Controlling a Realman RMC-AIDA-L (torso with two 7-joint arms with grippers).
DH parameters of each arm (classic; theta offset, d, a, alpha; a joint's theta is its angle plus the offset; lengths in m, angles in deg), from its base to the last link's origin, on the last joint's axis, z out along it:
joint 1: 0 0.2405 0 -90
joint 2: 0 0 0 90
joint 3: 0 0.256 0 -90
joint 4: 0 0 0 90
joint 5: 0 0.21 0 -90
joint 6: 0 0 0 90
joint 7: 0 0.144 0 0
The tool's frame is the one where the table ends.
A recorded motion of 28 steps. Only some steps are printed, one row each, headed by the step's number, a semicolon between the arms.
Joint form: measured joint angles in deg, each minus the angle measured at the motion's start. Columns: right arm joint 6, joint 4, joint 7, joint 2, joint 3, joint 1, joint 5; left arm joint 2, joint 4, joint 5, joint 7, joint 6, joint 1, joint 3.
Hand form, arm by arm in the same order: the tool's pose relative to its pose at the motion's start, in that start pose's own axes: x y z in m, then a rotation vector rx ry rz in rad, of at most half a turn. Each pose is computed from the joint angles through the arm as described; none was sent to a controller.
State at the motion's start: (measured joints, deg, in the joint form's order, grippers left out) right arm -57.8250 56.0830 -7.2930 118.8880 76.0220 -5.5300 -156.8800; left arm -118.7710 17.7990 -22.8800 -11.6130 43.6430 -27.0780 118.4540
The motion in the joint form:
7: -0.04 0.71 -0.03 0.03 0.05 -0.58 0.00; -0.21 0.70 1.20 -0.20 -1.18 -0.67 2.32
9: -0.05 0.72 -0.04 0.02 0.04 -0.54 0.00; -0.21 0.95 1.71 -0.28 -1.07 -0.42 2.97
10: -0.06 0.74 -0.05 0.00 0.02 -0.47 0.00; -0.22 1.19 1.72 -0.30 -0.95 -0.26 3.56
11: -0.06 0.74 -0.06 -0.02 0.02 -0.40 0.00; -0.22 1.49 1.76 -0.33 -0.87 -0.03 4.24
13: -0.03 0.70 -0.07 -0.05 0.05 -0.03 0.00; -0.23 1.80 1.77 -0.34 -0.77 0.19 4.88
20: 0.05 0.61 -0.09 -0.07 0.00 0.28 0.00; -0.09 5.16 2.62 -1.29 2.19 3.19 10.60
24: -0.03 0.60 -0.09 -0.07 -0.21 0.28 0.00; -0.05 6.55 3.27 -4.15 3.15 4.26 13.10
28: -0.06 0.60 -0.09 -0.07 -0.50 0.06 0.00; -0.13 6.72 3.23 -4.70 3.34 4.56 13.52
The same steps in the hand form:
7: -0.0020 -0.0012 -0.0013 0.0061 -0.0049 0.0010; 0.0002 0.0139 0.0044 -0.0574 -0.0161 0.0304
9: -0.0022 -0.0011 -0.0010 0.0054 -0.0057 0.0010; -0.0010 0.0170 0.0032 -0.0725 -0.0181 0.0382
10: -0.0024 -0.0008 -0.0006 0.0042 -0.0071 0.0011; -0.0015 0.0194 0.0026 -0.0819 -0.0175 0.0405
11: -0.0026 -0.0006 -0.0002 0.0034 -0.0080 0.0009; -0.0023 0.0220 0.0016 -0.0925 -0.0181 0.0431
13: -0.0031 0.0003 0.0019 -0.0002 -0.0118 0.0016; -0.0030 0.0247 0.0007 -0.1026 -0.0178 0.0451
20: -0.0031 0.0015 0.0033 -0.0045 -0.0129 0.0021; -0.0075 0.0499 -0.0133 -0.2038 0.0117 0.0418
24: -0.0031 0.0026 0.0031 -0.0076 -0.0133 0.0034; -0.0096 0.0621 -0.0194 -0.2534 0.0140 0.0000
28: -0.0025 0.0032 0.0015 -0.0098 -0.0098 0.0041; -0.0107 0.0643 -0.0210 -0.2590 0.0127 -0.0122

